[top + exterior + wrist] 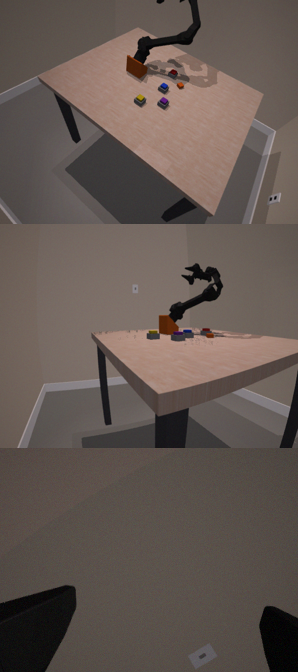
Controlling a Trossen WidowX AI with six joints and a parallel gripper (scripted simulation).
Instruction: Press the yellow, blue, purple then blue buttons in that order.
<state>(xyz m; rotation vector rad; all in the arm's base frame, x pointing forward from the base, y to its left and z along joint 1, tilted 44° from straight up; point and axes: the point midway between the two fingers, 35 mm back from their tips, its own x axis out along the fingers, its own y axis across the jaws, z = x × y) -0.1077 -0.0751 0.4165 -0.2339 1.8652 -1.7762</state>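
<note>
Right now my gripper tip is 43 cm to the left of the yellow button, 41 cm above it and 24 cm short of it. Also, from my gripper tip: blue button 41 cm below, 31 cm ahead, 27 cm to the right; red button 41 cm below, 30 cm ahead, 11 cm to the right; small orange block 43 cm below, 39 cm ahead, 18 cm to the right.
</note>
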